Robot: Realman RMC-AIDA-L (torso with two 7-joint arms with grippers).
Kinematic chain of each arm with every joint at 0, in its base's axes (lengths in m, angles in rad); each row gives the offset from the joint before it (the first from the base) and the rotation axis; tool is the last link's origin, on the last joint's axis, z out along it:
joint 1: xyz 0 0 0.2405 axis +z
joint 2: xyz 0 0 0 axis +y
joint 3: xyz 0 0 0.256 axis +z
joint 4: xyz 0 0 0 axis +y
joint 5: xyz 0 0 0.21 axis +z
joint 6: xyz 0 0 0 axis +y
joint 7: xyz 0 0 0.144 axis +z
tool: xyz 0 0 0
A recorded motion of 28 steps. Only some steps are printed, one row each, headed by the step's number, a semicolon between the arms.
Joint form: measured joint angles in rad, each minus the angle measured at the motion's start. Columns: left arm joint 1, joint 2, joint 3, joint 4, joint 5, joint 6, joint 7; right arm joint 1, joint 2, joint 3, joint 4, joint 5, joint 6, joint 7.
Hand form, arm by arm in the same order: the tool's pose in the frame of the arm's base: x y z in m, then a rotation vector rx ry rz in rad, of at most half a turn. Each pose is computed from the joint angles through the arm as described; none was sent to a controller.
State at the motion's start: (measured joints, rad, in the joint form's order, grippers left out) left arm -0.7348 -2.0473 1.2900 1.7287 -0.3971 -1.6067 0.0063; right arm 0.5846 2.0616 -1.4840 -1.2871 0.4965 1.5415 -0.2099
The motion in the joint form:
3: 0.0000 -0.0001 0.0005 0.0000 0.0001 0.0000 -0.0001; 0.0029 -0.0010 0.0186 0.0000 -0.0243 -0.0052 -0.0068
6: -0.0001 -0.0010 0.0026 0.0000 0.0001 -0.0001 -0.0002; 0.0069 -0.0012 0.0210 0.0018 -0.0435 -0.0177 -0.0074
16: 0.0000 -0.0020 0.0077 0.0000 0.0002 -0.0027 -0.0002; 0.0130 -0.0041 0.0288 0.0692 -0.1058 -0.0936 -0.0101
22: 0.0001 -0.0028 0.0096 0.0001 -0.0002 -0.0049 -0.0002; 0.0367 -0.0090 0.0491 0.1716 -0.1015 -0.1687 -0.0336
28: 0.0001 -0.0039 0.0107 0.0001 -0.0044 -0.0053 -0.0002; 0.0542 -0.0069 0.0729 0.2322 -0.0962 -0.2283 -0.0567
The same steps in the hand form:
3: -0.0827 0.3845 0.0850 -2.1165 -1.0879 0.0468; 0.2063 0.3494 -0.0077 -2.2996 1.3197 -0.5663
6: -0.0824 0.3842 0.0843 -2.1186 -1.0869 0.0481; 0.2071 0.3527 -0.0059 -2.2836 1.3009 -0.5663
16: -0.0821 0.3835 0.0829 -2.1233 -1.0855 0.0545; 0.2243 0.3621 -0.0047 -2.2113 1.2821 -0.5857
22: -0.0820 0.3831 0.0821 -2.1259 -1.0859 0.0577; 0.2373 0.3700 -0.0098 -2.1976 1.2966 -0.5757
28: -0.0814 0.3826 0.0812 -2.1315 -1.0868 0.0563; 0.2424 0.3769 -0.0132 -2.1943 1.2951 -0.5427

